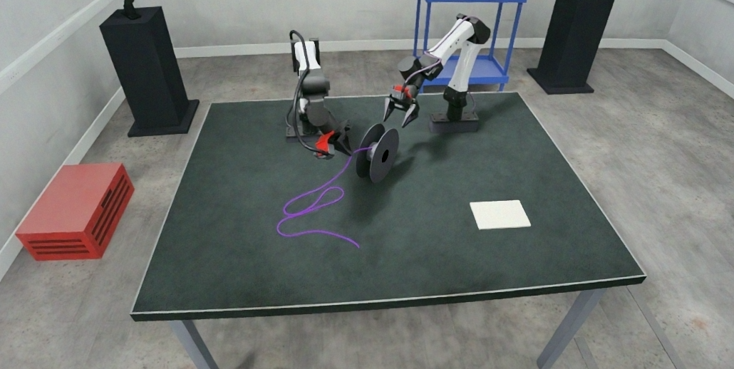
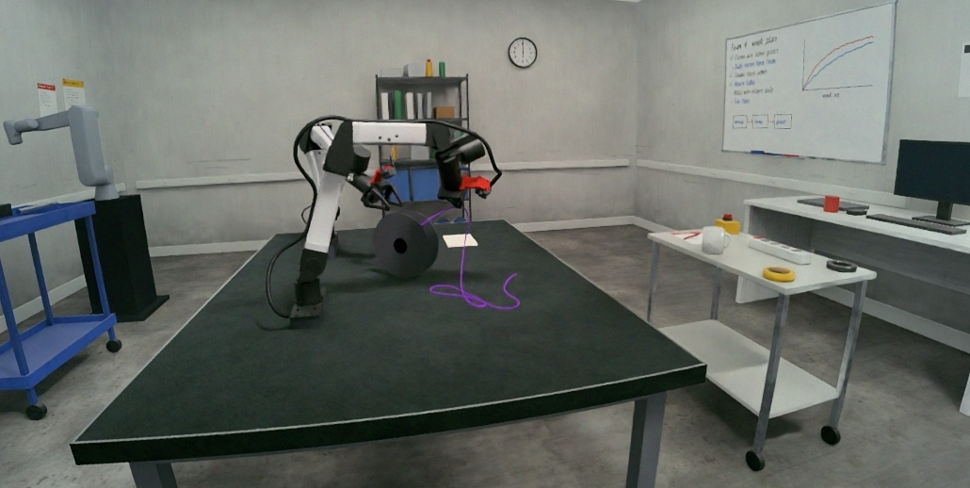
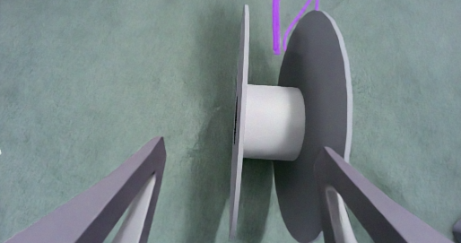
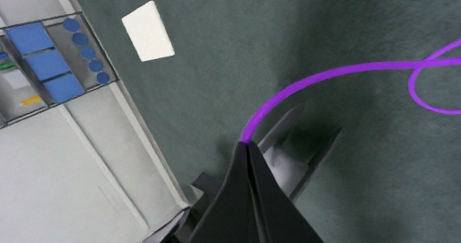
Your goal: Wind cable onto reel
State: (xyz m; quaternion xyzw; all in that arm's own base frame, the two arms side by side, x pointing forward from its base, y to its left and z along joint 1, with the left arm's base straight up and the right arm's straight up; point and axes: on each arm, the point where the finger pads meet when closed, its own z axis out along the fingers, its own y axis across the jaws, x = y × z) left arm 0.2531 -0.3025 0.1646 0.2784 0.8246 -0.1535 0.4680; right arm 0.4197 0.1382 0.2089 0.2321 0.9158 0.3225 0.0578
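Observation:
Now: right hand 150 mm past the dark grey reel, 110 mm to the right of it and 130 mm above it. The rest, counted from my right hand: white card: 100 mm ahead, 490 mm to the left, 230 mm below.
Right now the dark grey reel is 11 cm below my left hand, 6 cm to the right of it and 3 cm ahead of it. The rest, counted from my left hand: white card: 33 cm to the left, 27 cm ahead, 21 cm below.

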